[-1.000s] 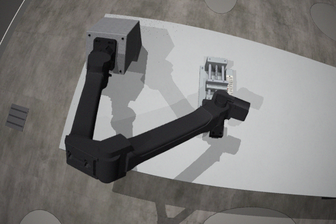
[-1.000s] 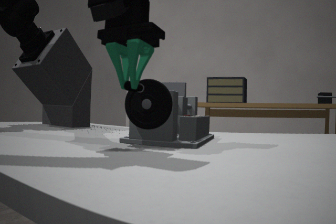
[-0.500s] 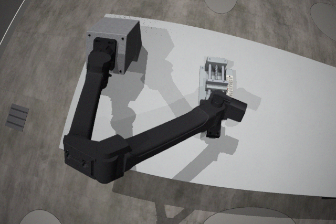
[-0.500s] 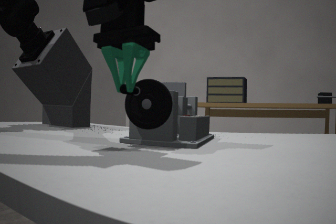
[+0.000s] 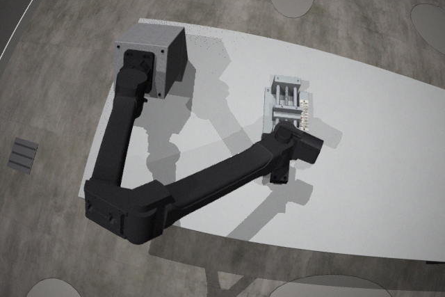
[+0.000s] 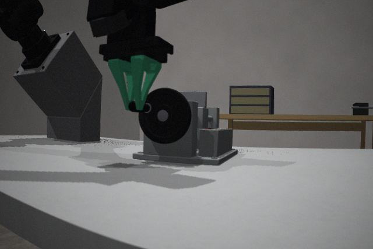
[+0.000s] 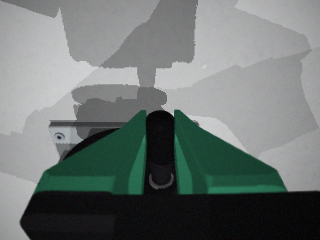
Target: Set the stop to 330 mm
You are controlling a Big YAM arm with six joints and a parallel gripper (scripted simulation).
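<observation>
The grey stop is 30 mm ahead of my hand and 150 mm to the left of it. Also, from my hand: black handwheel: 30 mm to the left, 10 mm below; then black crank handle: 20 mm to the left.
</observation>
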